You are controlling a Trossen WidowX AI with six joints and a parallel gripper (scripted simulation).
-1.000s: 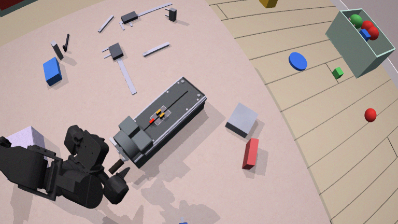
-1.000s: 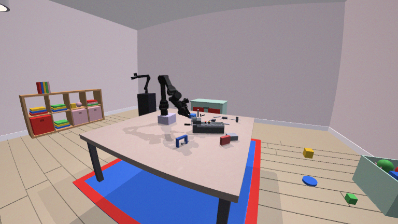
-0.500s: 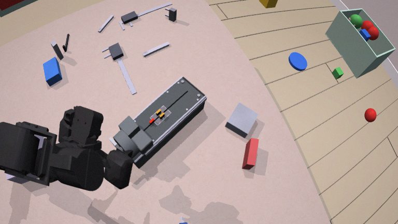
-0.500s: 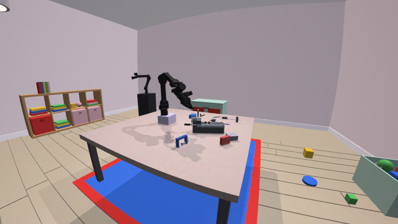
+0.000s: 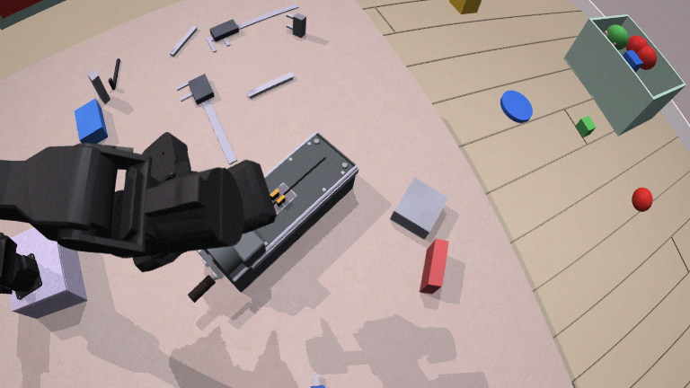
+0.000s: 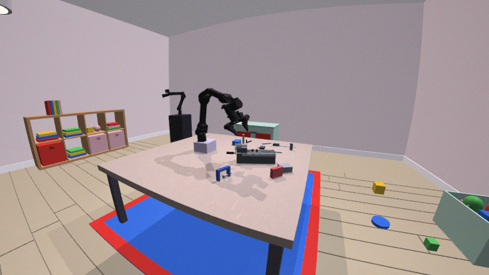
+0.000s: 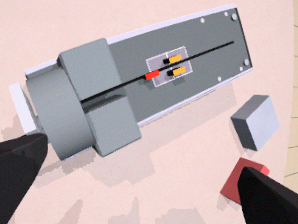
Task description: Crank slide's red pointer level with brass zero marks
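Now: the dark brown crank handle 80 mm behind my gripper tip, 20 mm to the right of it and 140 mm below it. From my gripper tip the other things lie so: red pointer 60 mm ahead, 40 mm to the left, 120 mm below; red block 250 mm ahead, 160 mm to the right, 170 mm below; grey block 290 mm ahead, 60 mm to the right, 180 mm below.
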